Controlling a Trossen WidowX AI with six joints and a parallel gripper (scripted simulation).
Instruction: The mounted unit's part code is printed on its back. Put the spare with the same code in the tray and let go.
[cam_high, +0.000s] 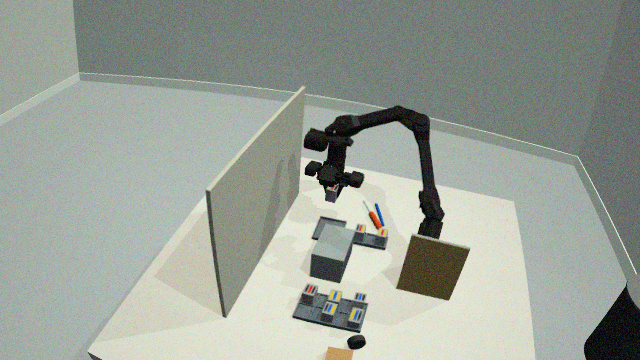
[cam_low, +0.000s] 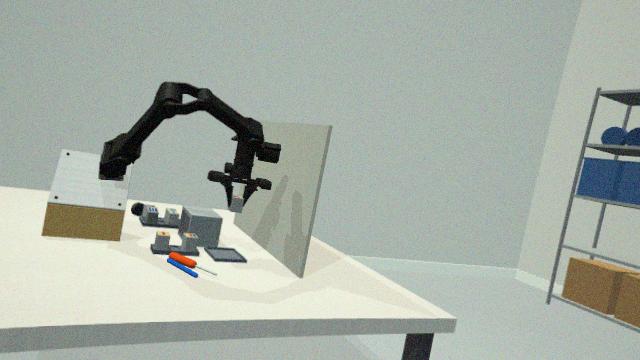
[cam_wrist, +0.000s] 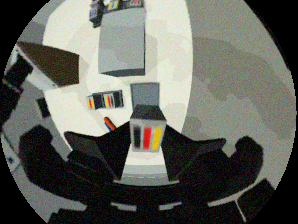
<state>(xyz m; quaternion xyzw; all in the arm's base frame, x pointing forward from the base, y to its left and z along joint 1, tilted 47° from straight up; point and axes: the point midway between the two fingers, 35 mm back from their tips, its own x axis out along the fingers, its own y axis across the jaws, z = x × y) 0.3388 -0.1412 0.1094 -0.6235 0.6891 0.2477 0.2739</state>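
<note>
The dark flat tray is 150 mm below my gripper tip. Round my gripper tip: rack (150 mm behind, 10 mm to the left, 140 mm below); then grey spare (20 mm above); then grey mounted unit (60 mm behind, 170 mm to the left, 100 mm below).
</note>
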